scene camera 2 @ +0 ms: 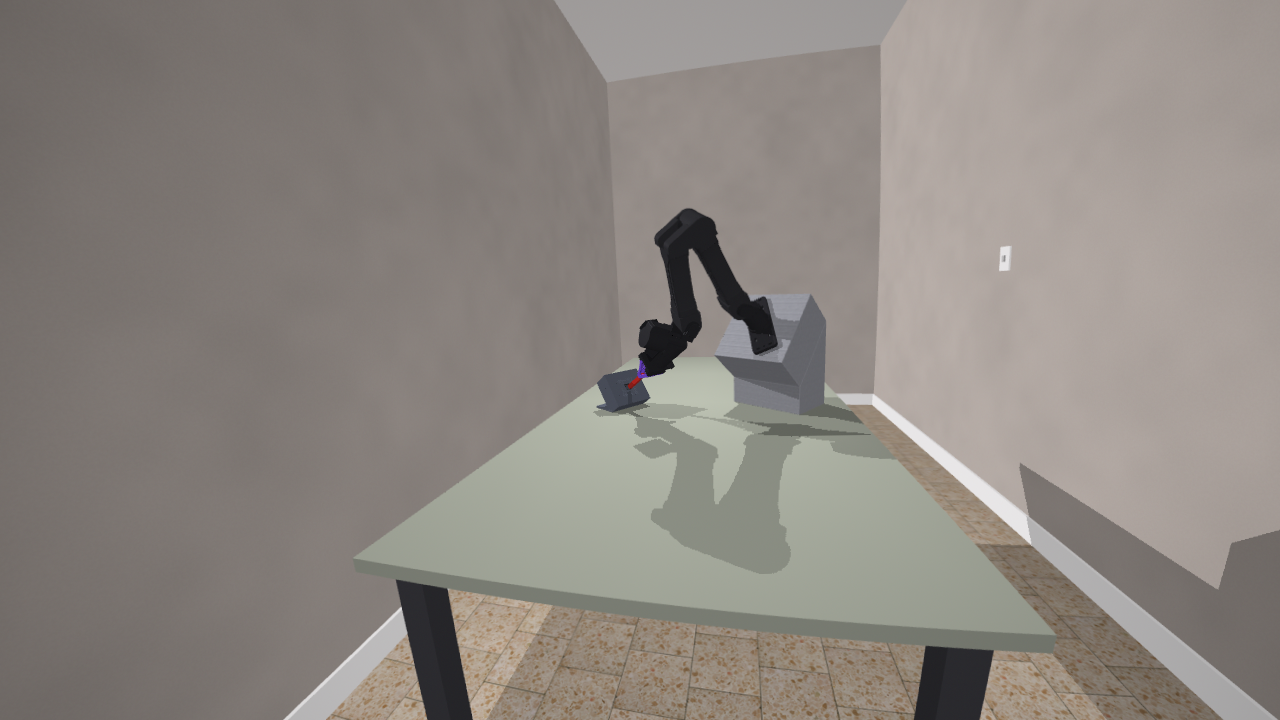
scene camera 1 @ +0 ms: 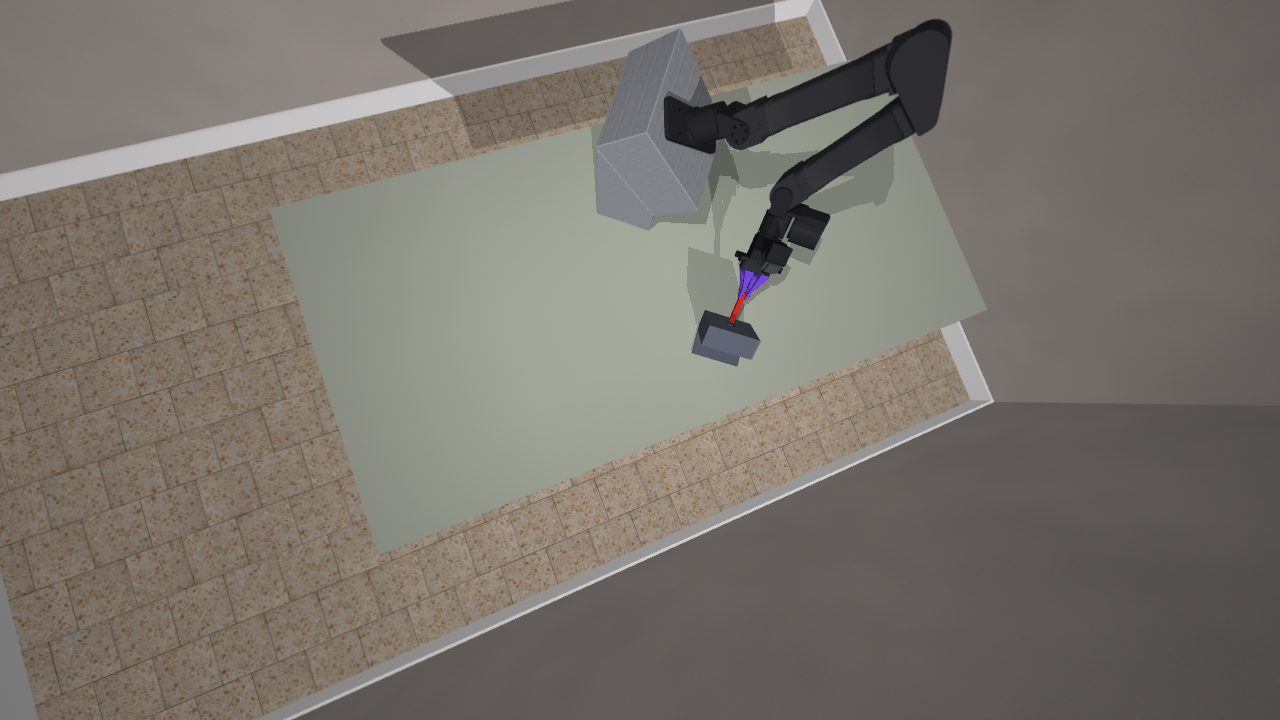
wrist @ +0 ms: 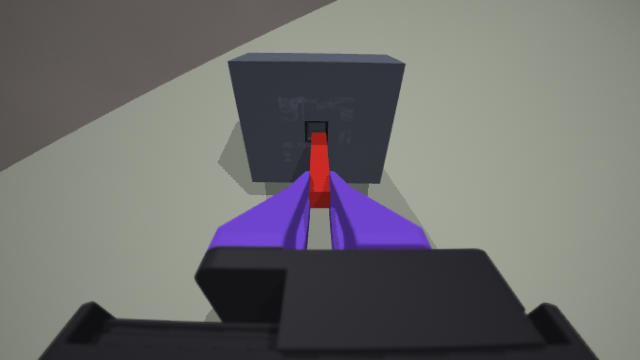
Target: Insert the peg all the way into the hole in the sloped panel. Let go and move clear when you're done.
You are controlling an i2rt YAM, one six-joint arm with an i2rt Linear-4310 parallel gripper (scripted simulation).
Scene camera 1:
my gripper: 741, 298
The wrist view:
my gripper: 319, 180
peg: 319, 195
